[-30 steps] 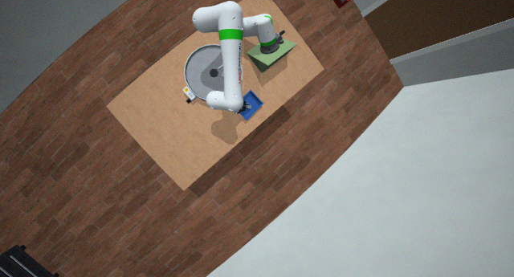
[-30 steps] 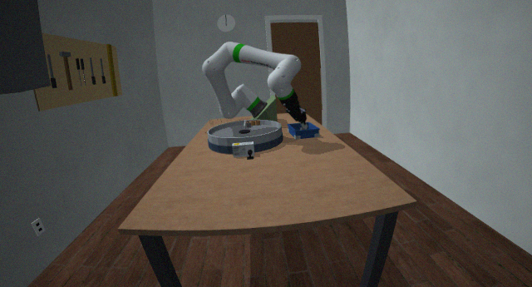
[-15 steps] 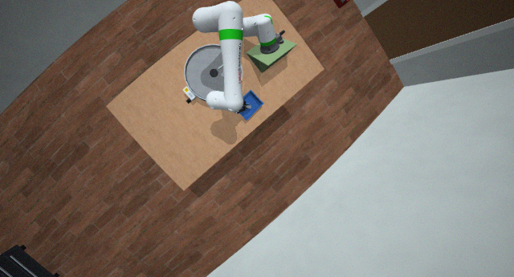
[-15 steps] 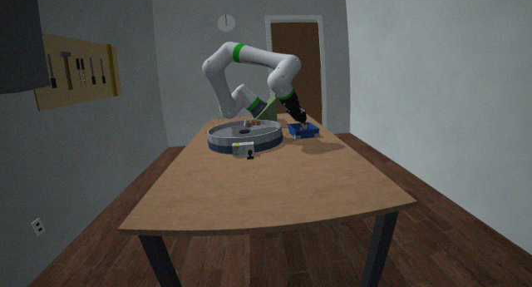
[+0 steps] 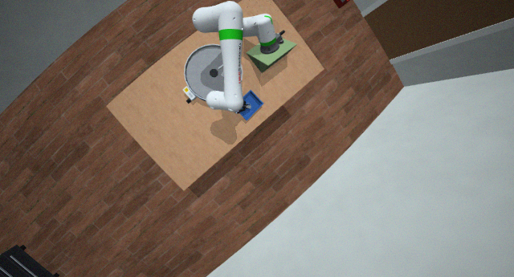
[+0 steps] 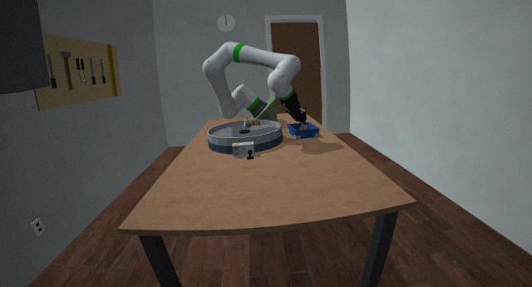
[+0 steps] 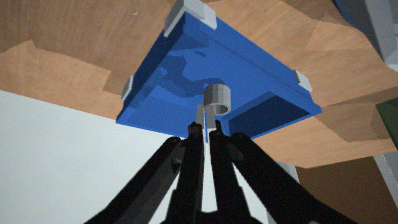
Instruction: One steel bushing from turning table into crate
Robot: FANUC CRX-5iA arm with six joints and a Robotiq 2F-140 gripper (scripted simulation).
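Now: hand 20 mm past the blue crate and 40 mm above it. Also, from my hand: round grey turning table (10 mm ahead, 350 mm to the right, 10 mm below).
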